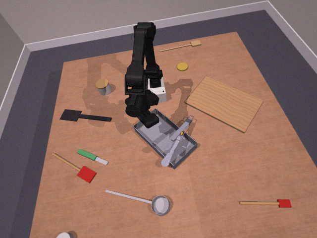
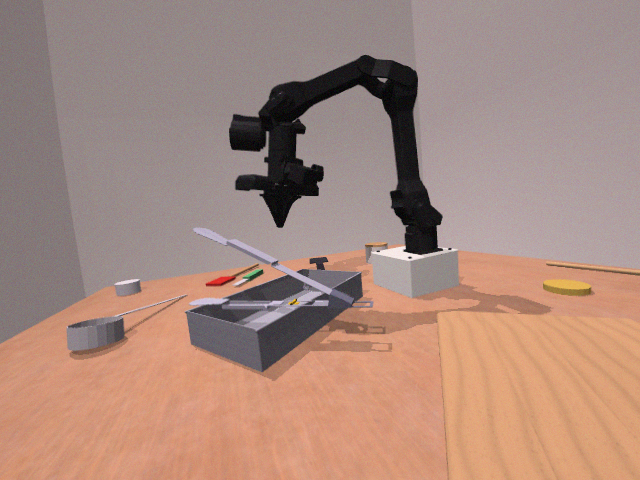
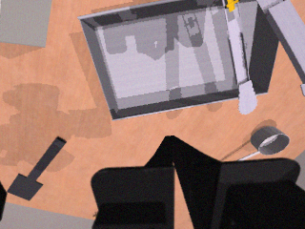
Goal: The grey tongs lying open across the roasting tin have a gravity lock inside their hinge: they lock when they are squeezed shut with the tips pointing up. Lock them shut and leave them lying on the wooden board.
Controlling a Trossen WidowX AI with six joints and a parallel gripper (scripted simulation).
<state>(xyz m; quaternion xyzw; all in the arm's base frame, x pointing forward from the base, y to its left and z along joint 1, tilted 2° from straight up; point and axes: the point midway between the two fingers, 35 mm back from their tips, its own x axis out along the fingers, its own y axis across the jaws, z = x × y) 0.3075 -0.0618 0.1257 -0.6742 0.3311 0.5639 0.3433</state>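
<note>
The roasting tin lies 14 cm below my gripper tip, 9 cm to the left of it and 1 cm ahead of it. The rest, counted from my gripper tip: wooden board: 43 cm to the left, 18 cm behind, 16 cm below; black spatula: 39 cm to the right, 20 cm behind, 16 cm below; green-handled tool: 29 cm to the right, 16 cm below, 8 cm ahead.
</note>
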